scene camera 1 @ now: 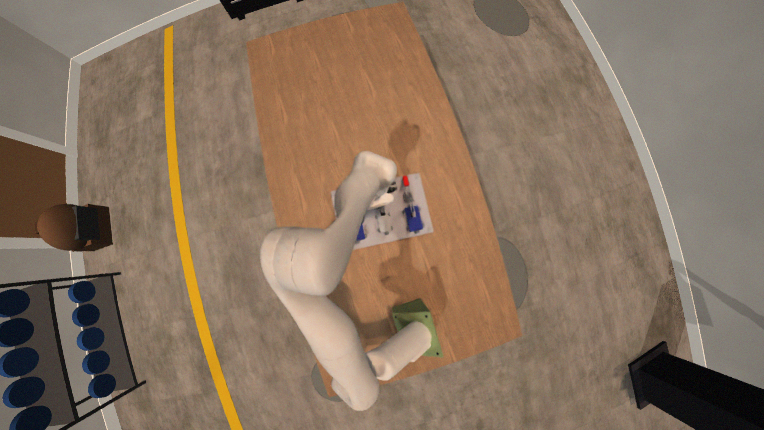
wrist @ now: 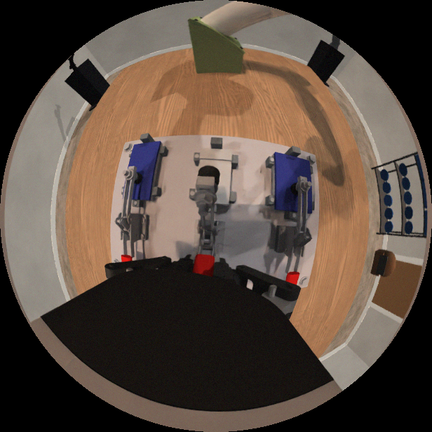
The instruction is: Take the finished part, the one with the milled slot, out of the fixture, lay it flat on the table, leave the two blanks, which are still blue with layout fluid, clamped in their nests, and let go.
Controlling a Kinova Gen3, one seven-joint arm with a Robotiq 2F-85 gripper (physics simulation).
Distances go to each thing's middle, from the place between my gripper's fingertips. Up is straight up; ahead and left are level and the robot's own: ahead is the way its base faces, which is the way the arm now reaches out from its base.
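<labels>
Distances counted from my hand: fixture plate (scene camera 1: 398, 220), 1 cm to the left of it, 6 cm behind it, 3 cm below it; toggle clamp arm (wrist: 207, 179), 1 cm to the left of it, 5 cm behind it, 5 cm above it; finished part (wrist: 219, 158), 1 cm to the left of it, 10 cm behind it, 1 cm below it.
</labels>
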